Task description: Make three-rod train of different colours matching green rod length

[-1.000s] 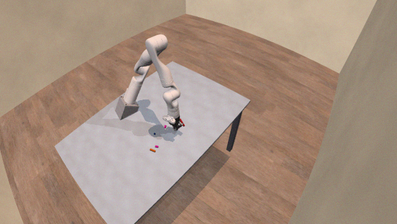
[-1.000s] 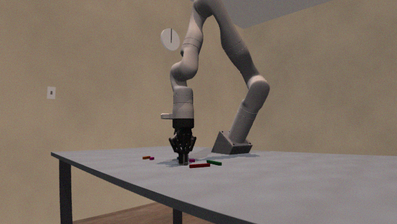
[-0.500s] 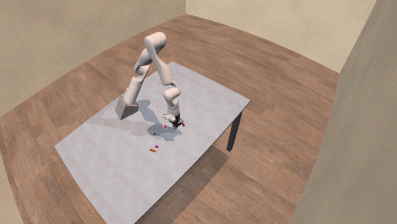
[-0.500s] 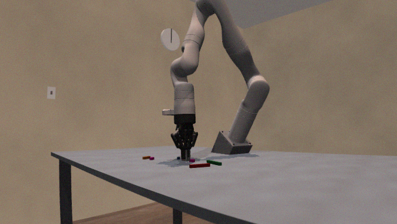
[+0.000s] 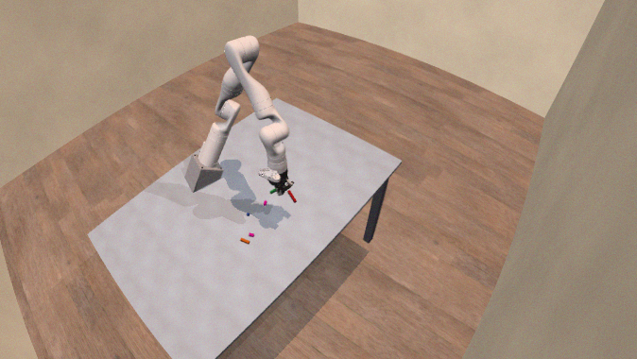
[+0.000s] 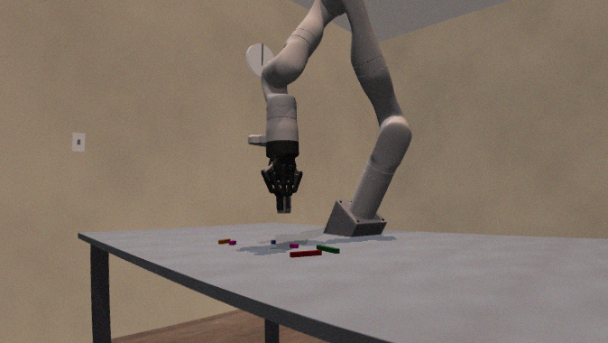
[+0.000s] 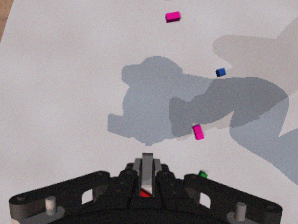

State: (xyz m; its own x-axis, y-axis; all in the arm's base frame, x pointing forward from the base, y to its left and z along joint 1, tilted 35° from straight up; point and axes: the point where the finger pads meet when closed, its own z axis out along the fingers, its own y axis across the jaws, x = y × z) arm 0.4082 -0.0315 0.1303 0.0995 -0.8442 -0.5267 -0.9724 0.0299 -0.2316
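My gripper is now 9 cm past the blue rod, 12 cm to the left of it and 10 cm above it. The rest, counted from my hand: grey rod: 1 cm below; then red rod: 7 cm to the left, 10 cm below; then green rod: 8 cm behind, 7 cm to the left, 10 cm below.
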